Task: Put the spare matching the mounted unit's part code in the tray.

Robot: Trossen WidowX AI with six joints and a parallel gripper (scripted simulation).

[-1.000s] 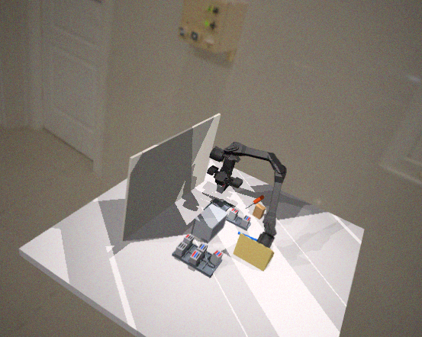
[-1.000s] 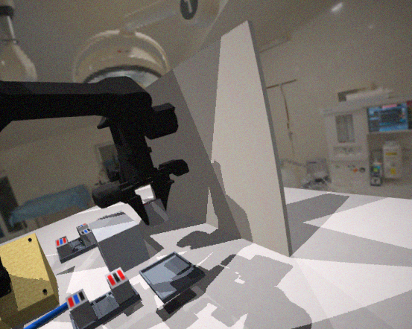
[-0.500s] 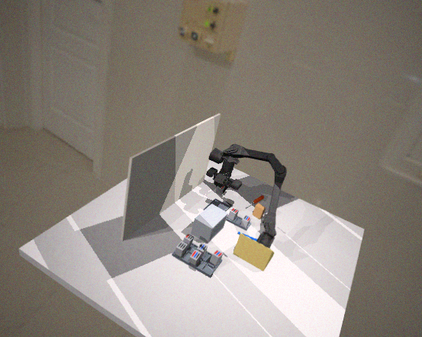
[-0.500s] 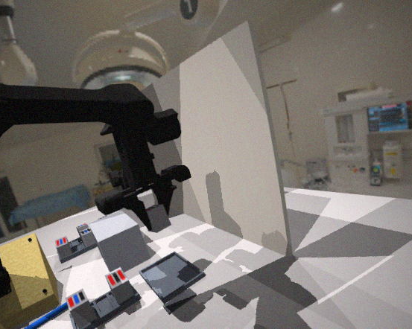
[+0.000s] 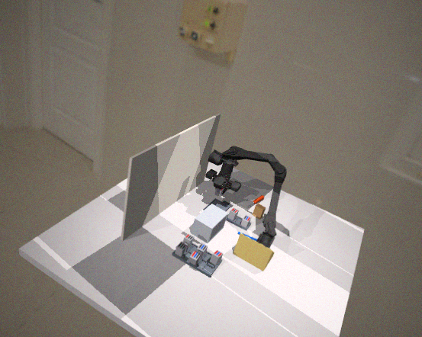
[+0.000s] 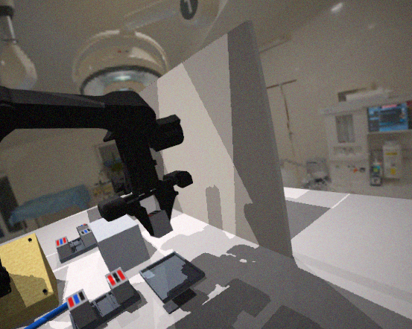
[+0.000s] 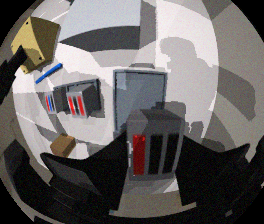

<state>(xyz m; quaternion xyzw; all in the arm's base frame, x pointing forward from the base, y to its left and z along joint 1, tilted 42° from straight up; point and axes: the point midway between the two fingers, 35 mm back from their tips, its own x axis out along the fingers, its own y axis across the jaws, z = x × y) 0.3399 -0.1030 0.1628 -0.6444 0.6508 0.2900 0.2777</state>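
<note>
Right now my gripper tip is 10 mm past the tray and 100 mm above it. Also, from my gripper tip: spare: 30 mm above; then grey box: 50 mm behind, 200 mm to the left, 60 mm below; then holder: 150 mm behind, 20 mm to the left, 100 mm below.
</note>
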